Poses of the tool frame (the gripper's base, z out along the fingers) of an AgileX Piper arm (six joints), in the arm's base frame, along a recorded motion.
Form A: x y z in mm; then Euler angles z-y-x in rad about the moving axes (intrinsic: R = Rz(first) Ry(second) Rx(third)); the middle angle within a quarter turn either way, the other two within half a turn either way.
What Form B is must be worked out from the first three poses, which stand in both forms.
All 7 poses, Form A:
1: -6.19, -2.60, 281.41, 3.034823, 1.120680, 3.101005
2: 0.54, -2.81, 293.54, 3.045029, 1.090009, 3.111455
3: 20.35, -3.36, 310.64, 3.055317, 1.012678, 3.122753
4: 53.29, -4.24, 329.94, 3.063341, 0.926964, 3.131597
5: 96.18, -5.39, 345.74, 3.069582, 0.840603, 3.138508
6: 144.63, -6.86, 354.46, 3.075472, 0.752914, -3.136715
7: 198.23, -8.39, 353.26, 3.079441, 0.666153, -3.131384
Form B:
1: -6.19, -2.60, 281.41, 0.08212, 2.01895, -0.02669
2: 0.54, -2.81, 293.54, 0.08029, 2.04990, -0.02914
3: 20.35, -3.36, 310.64, 0.08070, 2.12743, -0.03088
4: 53.29, -4.24, 329.94, 0.08110, 2.21329, -0.03224
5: 96.18, -5.39, 345.74, 0.08125, 2.29978, -0.03348
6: 144.63, -6.86, 354.46, 0.08127, 2.38760, -0.03704
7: 198.23, -8.39, 353.26, 0.08129, 2.47445, -0.03924
